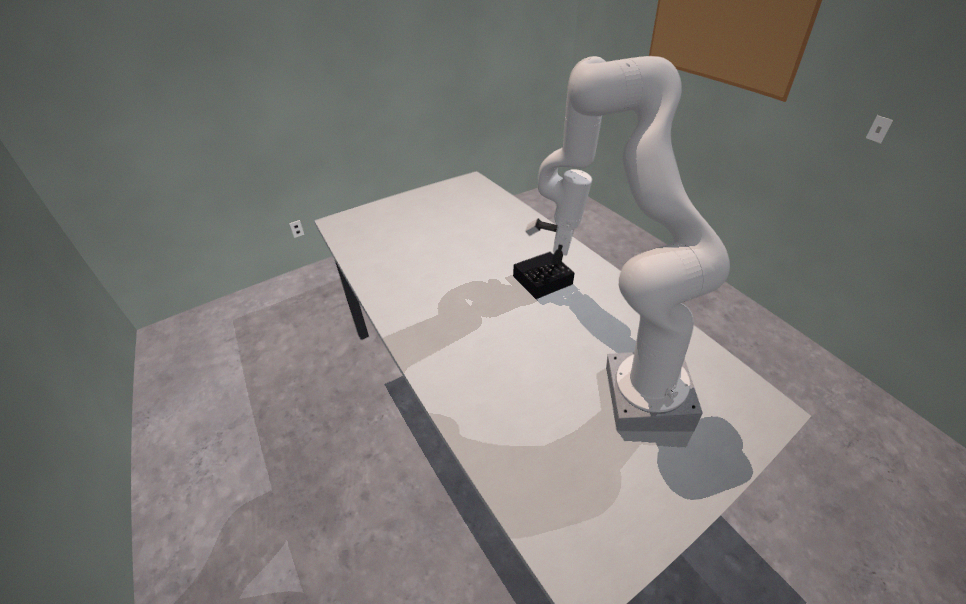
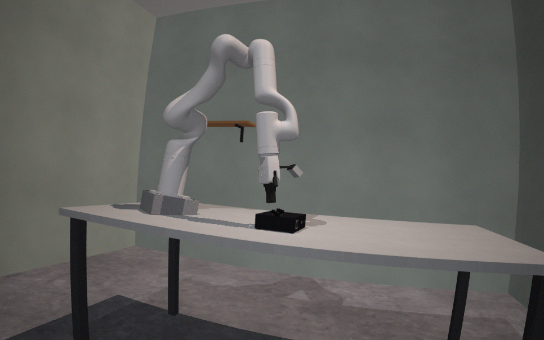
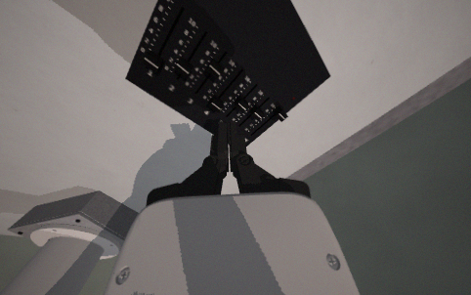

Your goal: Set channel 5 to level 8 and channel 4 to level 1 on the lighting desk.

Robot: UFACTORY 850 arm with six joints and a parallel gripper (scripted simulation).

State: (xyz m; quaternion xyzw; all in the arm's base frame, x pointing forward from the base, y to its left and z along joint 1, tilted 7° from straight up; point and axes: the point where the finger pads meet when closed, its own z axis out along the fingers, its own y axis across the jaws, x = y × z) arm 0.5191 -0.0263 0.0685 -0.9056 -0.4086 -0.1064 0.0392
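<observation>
Right now the channel 5 fader cap is 5 cm below my hand and 2 cm ahead of it. Also, from my hand: channel 1 fader cap (9 cm to the left, 5 cm below, 1 cm behind); then channel 4 fader cap (5 cm below, 2 cm to the left).
</observation>
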